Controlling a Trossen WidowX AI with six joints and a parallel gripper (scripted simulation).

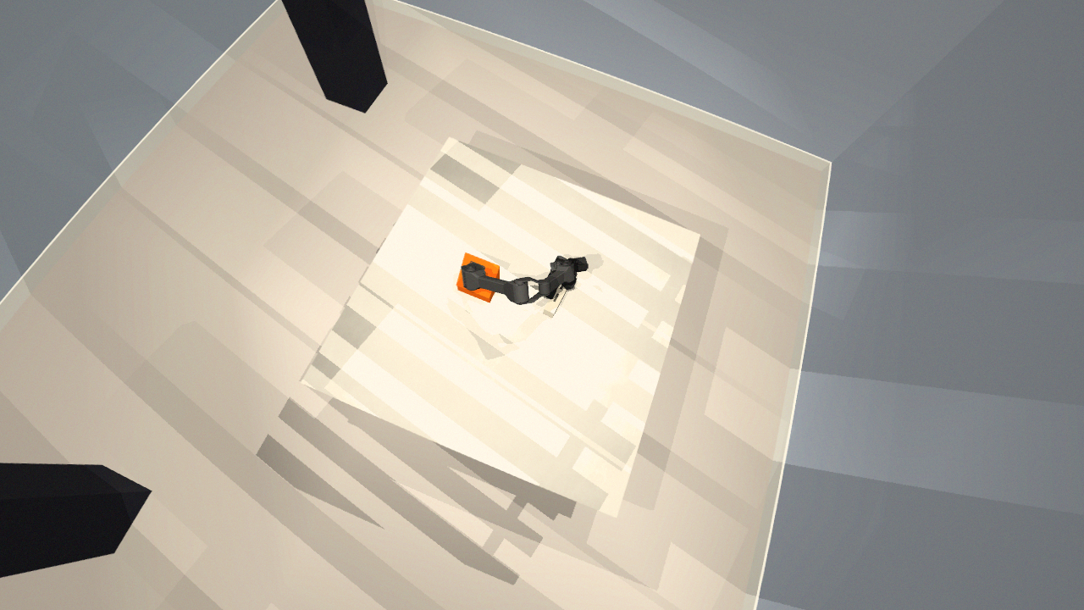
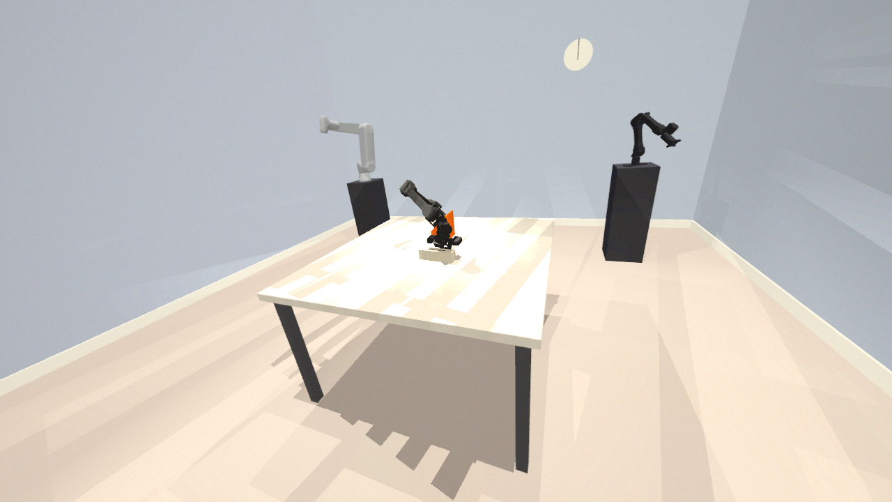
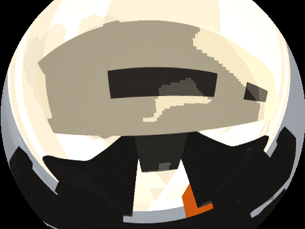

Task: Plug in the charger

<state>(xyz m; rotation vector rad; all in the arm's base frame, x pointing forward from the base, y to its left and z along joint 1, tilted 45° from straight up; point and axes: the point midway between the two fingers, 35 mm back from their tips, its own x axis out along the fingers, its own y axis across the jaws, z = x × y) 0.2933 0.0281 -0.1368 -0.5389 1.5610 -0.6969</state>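
Now: the black two-prong charger 20 mm ahead of my gripper tip and 10 mm above it.
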